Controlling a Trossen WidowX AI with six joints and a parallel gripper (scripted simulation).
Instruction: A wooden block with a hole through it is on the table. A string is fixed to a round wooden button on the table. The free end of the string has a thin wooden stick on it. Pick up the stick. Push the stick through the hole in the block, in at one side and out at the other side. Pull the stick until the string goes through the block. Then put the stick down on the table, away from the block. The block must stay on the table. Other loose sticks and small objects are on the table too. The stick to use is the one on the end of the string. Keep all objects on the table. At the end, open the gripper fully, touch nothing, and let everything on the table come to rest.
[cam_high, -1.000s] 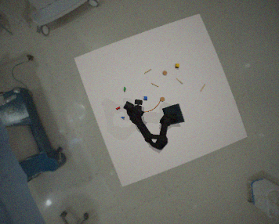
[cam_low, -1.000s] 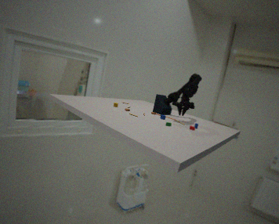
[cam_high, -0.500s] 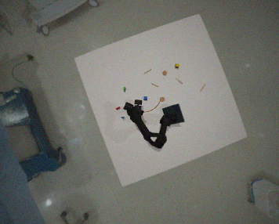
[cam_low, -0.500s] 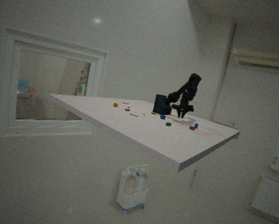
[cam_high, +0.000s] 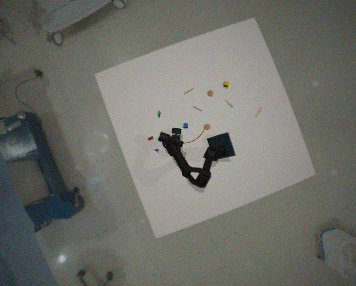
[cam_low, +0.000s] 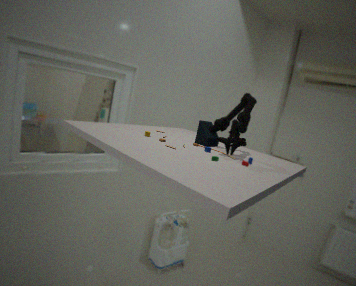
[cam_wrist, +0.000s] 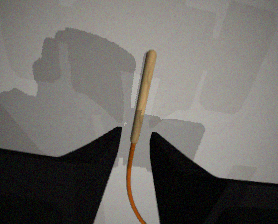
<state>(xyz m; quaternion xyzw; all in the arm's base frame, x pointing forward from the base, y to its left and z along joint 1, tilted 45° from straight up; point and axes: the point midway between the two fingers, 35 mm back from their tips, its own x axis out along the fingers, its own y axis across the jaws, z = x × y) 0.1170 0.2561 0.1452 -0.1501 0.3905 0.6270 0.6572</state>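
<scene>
Now: the thin wooden stick 1 cm to the left of my gripper tip and 1 cm below it. Also, from my gripper tip: blue piece: 14 cm to the left, 2 cm behind, 1 cm above; then blue cube: 10 cm to the right, 10 cm ahead; then red piece: 17 cm to the left, 7 cm ahead.
</scene>
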